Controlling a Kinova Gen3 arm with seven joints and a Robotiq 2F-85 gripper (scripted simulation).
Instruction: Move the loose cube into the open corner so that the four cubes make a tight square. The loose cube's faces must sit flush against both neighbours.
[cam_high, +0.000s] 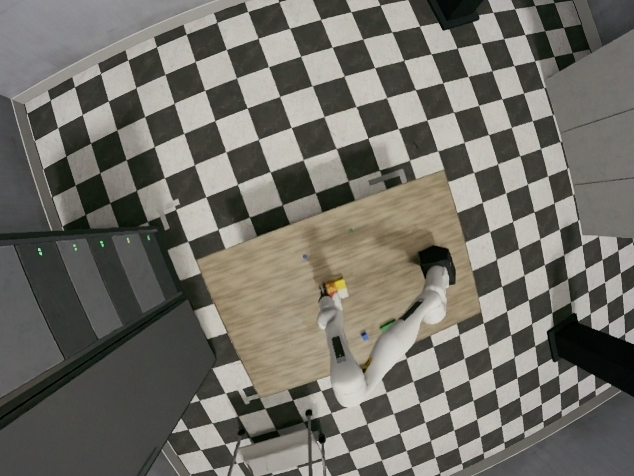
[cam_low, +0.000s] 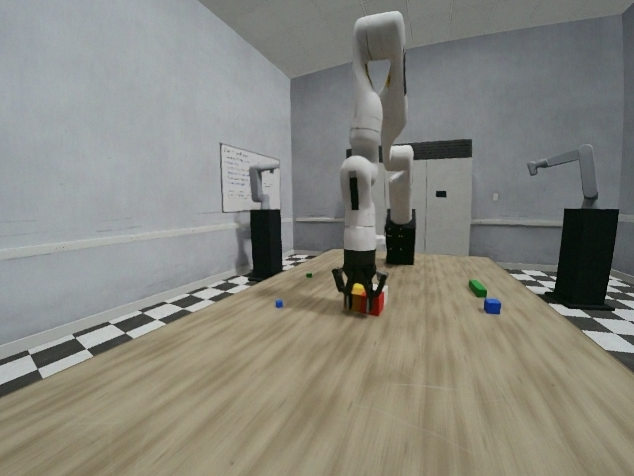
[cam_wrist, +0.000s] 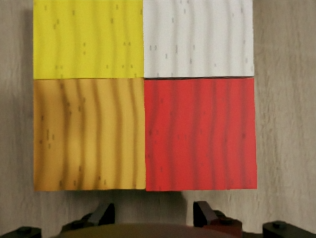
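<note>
Now: the red cube 40 mm behind my hand, 30 mm to the left of it and 10 mm below it. From my hand the other things lie so: green block 250 mm behind, 350 mm to the left, 20 mm below.
</note>
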